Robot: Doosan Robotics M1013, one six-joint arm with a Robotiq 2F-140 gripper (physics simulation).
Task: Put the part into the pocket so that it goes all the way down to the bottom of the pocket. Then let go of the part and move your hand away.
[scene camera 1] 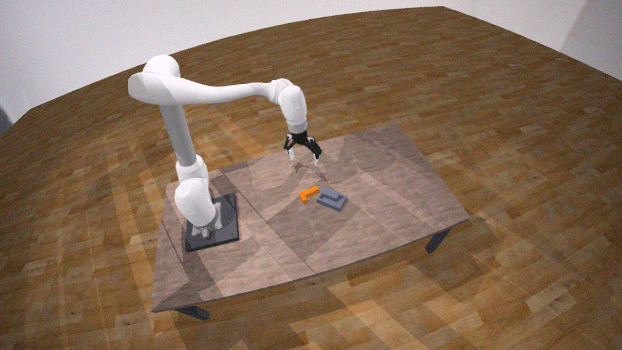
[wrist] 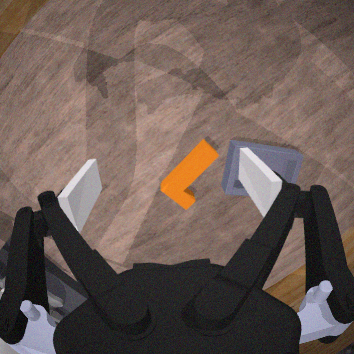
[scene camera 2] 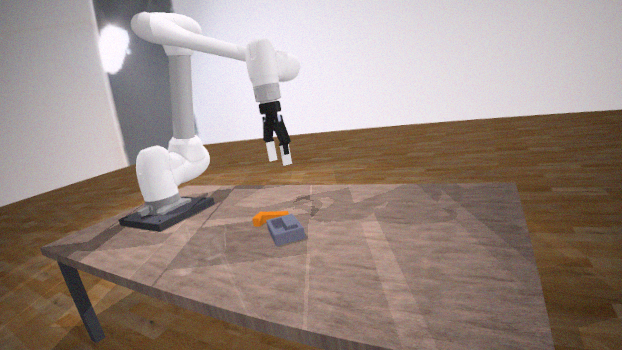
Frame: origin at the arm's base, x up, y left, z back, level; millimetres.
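Where they show: gripper, fingertip midpoint: [scene camera 1: 304, 160] [wrist: 168, 168] [scene camera 2: 280, 162]; arm's base at its link origin: [scene camera 1: 207, 219] [scene camera 2: 164, 207].
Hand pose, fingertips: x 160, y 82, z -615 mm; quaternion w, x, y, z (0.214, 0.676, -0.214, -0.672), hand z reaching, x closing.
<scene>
Things, the pixels of their top centre, and the offset from my fingertips. Level surfaces: height alone.
- orange L-shaped block at its top centre: [wrist: 195, 178] [scene camera 2: 270, 214] [scene camera 1: 309, 193] dz +16, dx -160, dy -95 mm
- grey-blue block at its top centre: [wrist: 266, 174] [scene camera 2: 283, 223] [scene camera 1: 331, 197] dz -88, dx -154, dy -169 mm
- wooden table at its surface level: dx -190 mm
The part is an orange L-shaped block [scene camera 1: 311, 191] [scene camera 2: 267, 217] [wrist: 189, 169]. It lies flat on the table, outside the pocket and close beside the grey-blue block [scene camera 1: 327, 204] [scene camera 2: 290, 237] [wrist: 227, 172] that has the pocket in its top. The pocket is empty where it shows; in the wrist view the right finger covers part of it. My gripper [scene camera 1: 304, 159] [scene camera 2: 280, 161] [wrist: 168, 168] is wide open and empty, pointing down, well above the table. In the wrist view the part shows between the two fingers, far below them.
The wooden table [scene camera 1: 390, 200] [scene camera 2: 400, 280] [wrist: 55, 110] carries both objects. The arm's dark base plate [scene camera 1: 227, 235] [scene camera 2: 170, 220] is on the table's left side in the scene views. The table's edges drop to the wooden floor.
</scene>
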